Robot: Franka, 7 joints.
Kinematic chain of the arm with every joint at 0, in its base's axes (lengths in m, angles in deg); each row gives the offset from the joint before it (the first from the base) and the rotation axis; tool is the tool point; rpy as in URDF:
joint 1: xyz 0 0 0.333 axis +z
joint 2: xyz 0 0 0 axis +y
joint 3: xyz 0 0 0.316 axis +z
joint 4: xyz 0.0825 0 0 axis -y
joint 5: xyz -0.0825 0 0.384 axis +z
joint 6: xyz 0 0 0 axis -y
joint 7: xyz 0.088 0 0 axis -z
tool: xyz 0 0 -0.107 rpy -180 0 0
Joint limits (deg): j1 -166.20..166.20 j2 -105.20..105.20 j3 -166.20..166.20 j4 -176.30..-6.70 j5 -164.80..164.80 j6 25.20..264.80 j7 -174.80..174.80
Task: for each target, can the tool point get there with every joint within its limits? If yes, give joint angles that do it. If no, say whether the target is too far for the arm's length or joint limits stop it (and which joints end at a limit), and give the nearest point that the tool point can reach.
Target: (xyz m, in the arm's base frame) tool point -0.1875 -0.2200 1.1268
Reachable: yes | joints 5.86 -27.06 -41.86 -38.70 21.74 179.02 131.40
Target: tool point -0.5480 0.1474 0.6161
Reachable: yes | joints -111.89 18.00 -103.27 -110.49 -61.40 201.86 -97.13
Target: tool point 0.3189 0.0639 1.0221
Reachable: yes | joints -53.12 -24.12 46.33 -64.71 106.43 185.38 -127.01
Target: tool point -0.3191 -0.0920 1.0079
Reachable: yes | joints 88.41 -42.10 30.34 -60.22 52.24 91.84 19.58
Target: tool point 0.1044 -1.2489 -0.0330
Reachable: no: too far | nearest point 0.0686 -0.8206 0.0925 | short by 0.448 m
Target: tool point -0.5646 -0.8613 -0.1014
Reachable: no: too far | nearest point -0.4333 -0.6611 -0.0004 | short by 0.260 m
